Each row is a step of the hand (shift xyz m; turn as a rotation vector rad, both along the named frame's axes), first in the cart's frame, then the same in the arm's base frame.
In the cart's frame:
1: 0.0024 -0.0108 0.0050 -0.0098 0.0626 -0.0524
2: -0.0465 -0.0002 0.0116 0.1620 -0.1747 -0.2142
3: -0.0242 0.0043 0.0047 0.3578 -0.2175 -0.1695
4: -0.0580 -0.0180 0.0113 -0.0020 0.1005 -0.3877
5: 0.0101 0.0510 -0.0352 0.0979 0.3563 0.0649
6: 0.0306 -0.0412 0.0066 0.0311 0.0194 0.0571
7: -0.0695 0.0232 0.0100 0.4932 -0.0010 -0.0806
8: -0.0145 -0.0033 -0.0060 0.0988 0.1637 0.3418
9: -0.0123 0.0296 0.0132 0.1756 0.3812 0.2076
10: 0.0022 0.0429 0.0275 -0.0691 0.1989 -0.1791
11: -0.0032 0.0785 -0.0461 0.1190 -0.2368 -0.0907
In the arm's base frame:
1: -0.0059 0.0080 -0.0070 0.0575 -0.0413 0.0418
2: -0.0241 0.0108 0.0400 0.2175 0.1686 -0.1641
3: -0.0105 0.0019 0.0226 0.2232 0.1391 -0.3673
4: -0.0302 0.0307 0.0443 0.3826 0.0078 0.1180
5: 0.0449 -0.0409 0.0159 0.0283 -0.3735 0.0213
6: -0.0047 0.0273 -0.0437 -0.0417 -0.0417 -0.0336
7: -0.0250 -0.0036 0.0695 0.2152 -0.1227 -0.4340
8: 0.0010 0.0088 0.0133 -0.2661 -0.2676 -0.1047
9: -0.0108 -0.0271 0.0188 -0.0800 -0.4559 -0.0709
10: -0.0179 -0.0472 0.0072 0.1840 -0.1169 0.1700
11: 0.0562 -0.0595 0.0400 0.0780 0.2066 -0.1723

